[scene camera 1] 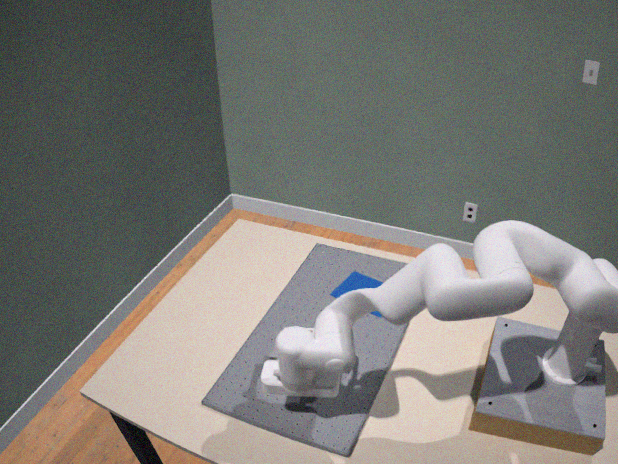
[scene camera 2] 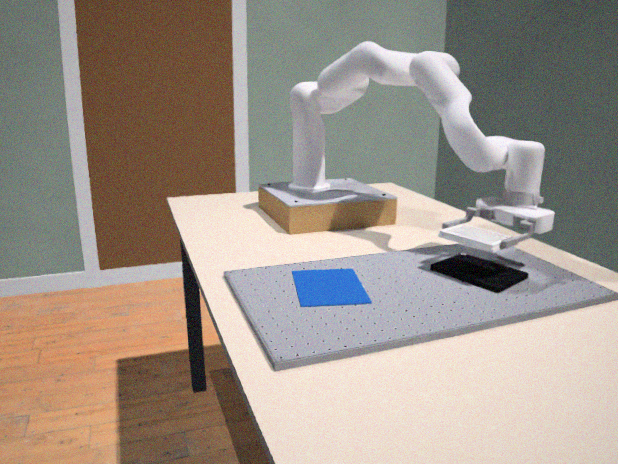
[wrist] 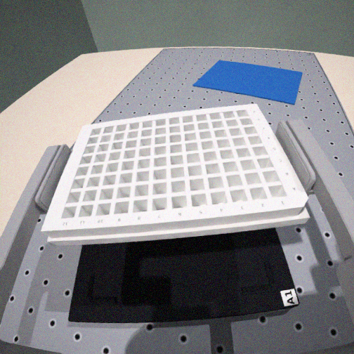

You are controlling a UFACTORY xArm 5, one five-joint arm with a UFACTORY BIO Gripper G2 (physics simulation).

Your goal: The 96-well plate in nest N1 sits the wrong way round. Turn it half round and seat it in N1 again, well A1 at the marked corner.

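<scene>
My gripper (scene camera 2: 473,236) (wrist: 175,165) is shut on the white 96-well plate (scene camera 2: 462,235) (wrist: 172,172), one finger at each short side. The plate is held in the air, apart from the black nest N1 (scene camera 2: 479,273) (wrist: 200,300). In the wrist view the nest's white A1 label (wrist: 289,298) is at its near right corner. The plate's number 1 is at its near right and 12 at its near left, so its A1 end is on the label's side. The plate hides the nest's far part there. In scene camera 1 the arm hides plate and nest.
A flat blue square (scene camera 1: 356,283) (scene camera 2: 331,287) (wrist: 250,81) lies on the grey perforated board (scene camera 1: 280,320) (scene camera 2: 400,320) (wrist: 145,75), apart from the nest. The arm's base stands on a block (scene camera 1: 530,400) (scene camera 2: 325,218) on the table (scene camera 1: 165,325) (scene camera 2: 425,390).
</scene>
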